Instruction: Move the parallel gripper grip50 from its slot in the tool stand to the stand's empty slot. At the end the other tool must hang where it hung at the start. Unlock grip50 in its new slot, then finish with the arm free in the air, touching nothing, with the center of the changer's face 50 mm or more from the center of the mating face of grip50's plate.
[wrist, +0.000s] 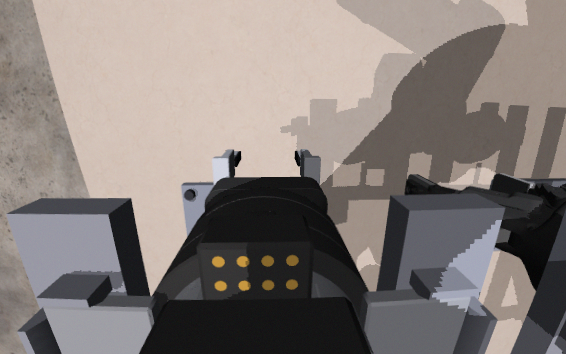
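Frame: origin at the arm's base, x left, y ahead, z down, level; metres.
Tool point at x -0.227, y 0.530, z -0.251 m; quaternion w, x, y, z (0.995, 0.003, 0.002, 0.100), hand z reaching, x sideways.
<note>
Pixels of each thing's middle, then the offset from my tool point to it. "spot": a spot on its surface instead. Level surfaces: height alone.
- tool, body centre: (542, 218) dz +0.103, dx +0.175, dy +0.035 m
- bolt hole, surface spot: (198, 200) spot: dz +0.302, dx -0.109, dy +0.039 m
- upright, surface spot: (547, 300) spot: dz +0.039, dx +0.106, dy +0.024 m
- beige surface, its level: dz +0.314 m
The parallel gripper grip50 (267, 158) hangs between two grey prongs of the tool stand (65, 240). Its two small fingers stand apart, with no object between them. Its black body leads up to a contact block (255, 273) with two rows of gold contacts facing the camera. The black changer part of the arm (257, 327) is at the bottom centre, close over grip50's plate. It hides the plate's mating face, so whether the faces touch or are locked cannot be told. The other tool (530, 215) shows partly at the right, dark and partly in shadow. The empty slot does not show.
Grey plate supports (100, 325) (417, 325) stand close on both sides of the changer. A stand foot plate with a bolt hole (198, 200) shows behind grip50. Another stand upright (547, 300) is at the right edge. Shadows of the arm and stand fall on the beige surface (200, 75).
</note>
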